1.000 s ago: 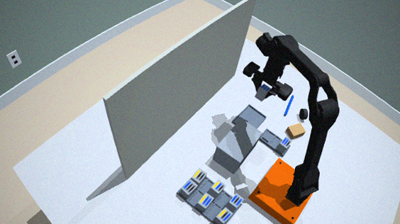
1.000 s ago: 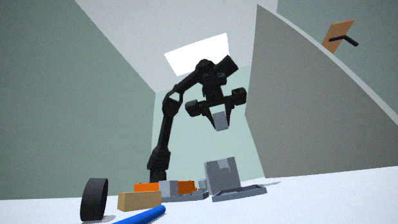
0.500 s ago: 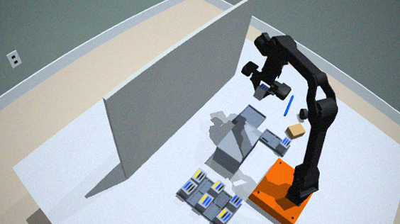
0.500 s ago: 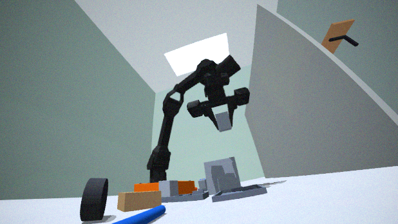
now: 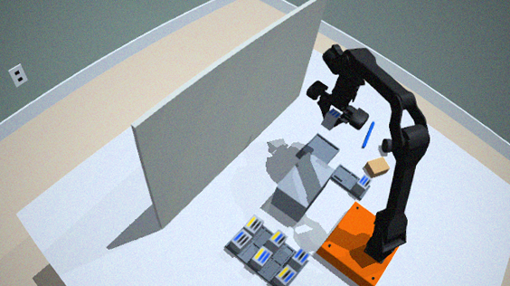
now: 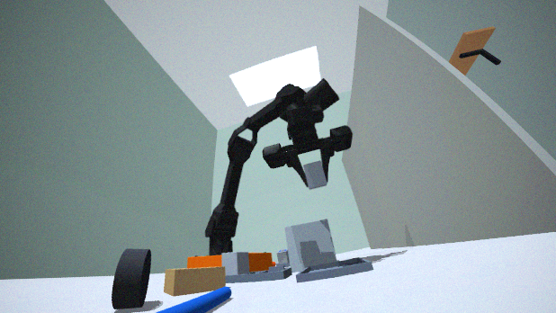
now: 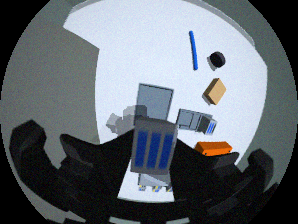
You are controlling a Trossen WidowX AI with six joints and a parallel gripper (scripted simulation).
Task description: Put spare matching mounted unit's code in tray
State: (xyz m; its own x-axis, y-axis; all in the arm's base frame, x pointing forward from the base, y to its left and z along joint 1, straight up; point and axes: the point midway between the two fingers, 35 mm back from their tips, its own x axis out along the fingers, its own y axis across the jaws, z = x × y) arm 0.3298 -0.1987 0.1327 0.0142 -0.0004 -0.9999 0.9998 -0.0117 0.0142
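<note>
My gripper tip is 150 mm above the grey tray. Round my gripper tip: grey block 50 mm behind, 180 mm to the left, 100 mm below; tan block 190 mm behind, 80 mm to the right, 140 mm below; blue rod 100 mm behind, 200 mm to the right, 150 mm below.
</note>
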